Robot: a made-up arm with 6 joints.
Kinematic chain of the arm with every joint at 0, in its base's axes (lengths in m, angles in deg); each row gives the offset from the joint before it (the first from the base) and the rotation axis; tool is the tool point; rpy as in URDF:
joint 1: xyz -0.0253 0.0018 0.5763 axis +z
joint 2: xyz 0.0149 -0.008 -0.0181 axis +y
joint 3: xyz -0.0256 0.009 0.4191 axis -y
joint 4: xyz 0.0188 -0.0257 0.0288 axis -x
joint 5: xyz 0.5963 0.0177 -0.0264 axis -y
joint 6: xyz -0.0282 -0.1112 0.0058 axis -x
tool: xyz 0.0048 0.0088 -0.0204 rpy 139 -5.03 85.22
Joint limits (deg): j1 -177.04..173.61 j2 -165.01..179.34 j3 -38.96..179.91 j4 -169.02..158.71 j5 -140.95..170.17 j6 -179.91..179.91
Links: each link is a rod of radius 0.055 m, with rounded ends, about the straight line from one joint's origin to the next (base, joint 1, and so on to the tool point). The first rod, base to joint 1, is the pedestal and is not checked.
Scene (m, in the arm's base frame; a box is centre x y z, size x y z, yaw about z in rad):
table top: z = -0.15
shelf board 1: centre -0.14 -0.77 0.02 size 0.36 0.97 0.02 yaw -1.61
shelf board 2: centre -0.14 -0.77 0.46 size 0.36 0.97 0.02 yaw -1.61
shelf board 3: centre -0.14 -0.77 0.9 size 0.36 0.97 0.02 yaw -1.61
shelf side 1: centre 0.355 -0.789 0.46 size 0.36 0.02 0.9 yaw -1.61
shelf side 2: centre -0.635 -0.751 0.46 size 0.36 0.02 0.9 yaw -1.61
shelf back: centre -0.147 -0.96 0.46 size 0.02 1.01 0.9 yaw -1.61
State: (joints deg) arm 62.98 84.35 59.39 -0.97 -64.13 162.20
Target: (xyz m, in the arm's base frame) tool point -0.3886 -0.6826 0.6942
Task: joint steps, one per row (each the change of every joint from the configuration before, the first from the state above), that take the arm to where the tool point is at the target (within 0.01 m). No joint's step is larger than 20 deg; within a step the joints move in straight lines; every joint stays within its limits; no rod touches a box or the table.
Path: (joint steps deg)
1: -12.08 -17.58 -12.57 -13.03 -4.45 -5.67
2: -12.08 -17.59 -12.58 -13.02 -4.45 -5.67
3: -12.09 -17.58 -12.57 -13.03 -4.45 -5.67
4: -12.08 -17.58 -12.58 -13.02 -4.44 -5.67
5: -12.08 -17.58 -12.57 -13.03 -4.45 -5.67
6: -19.69 0.70 -3.93 8.48 5.69 3.17
7: -19.69 0.71 -3.93 8.48 5.70 3.17
8: -19.69 0.71 -3.93 8.47 5.70 3.17
9: -19.69 0.70 -3.92 8.48 5.70 3.16
10: -19.68 0.71 -3.93 8.47 5.69 3.17
11: -19.69 0.70 -3.93 8.48 5.70 3.17
12: 3.78 14.02 15.56 3.03 -2.01 1.15
13: 3.78 14.02 15.56 3.03 -2.01 1.14

